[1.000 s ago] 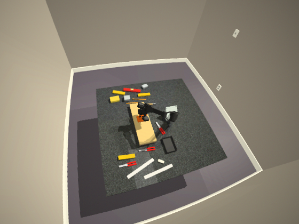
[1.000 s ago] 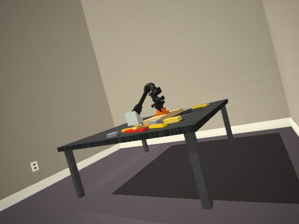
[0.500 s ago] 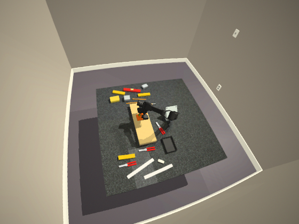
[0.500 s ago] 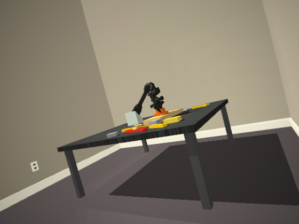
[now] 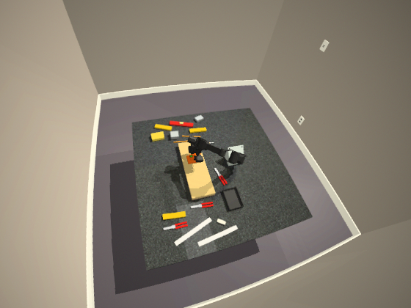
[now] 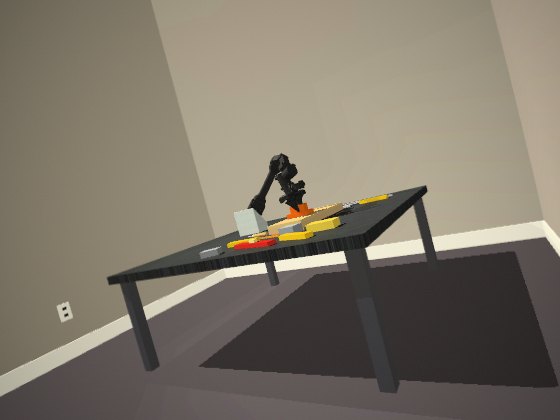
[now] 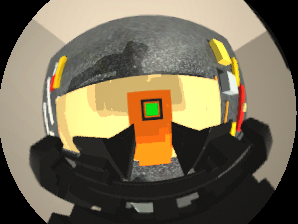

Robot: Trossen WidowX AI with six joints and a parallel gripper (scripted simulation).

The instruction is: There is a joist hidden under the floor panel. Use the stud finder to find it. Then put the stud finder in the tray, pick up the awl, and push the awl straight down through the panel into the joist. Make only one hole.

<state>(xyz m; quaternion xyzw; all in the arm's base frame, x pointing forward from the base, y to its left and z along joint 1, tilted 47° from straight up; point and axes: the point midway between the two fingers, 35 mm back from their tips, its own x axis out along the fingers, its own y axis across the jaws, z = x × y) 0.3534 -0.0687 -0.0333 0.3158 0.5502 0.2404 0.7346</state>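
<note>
Right now the dark tray is 390 mm to the left of my gripper tip, 210 mm behind it and 50 mm below it. Round my gripper tip: awl: 190 mm behind, 170 mm to the right, 60 mm below; then grey block: 310 mm to the right, 100 mm ahead, 50 mm below; then orange stud finder: 20 mm above, 10 mm ahead.
</note>
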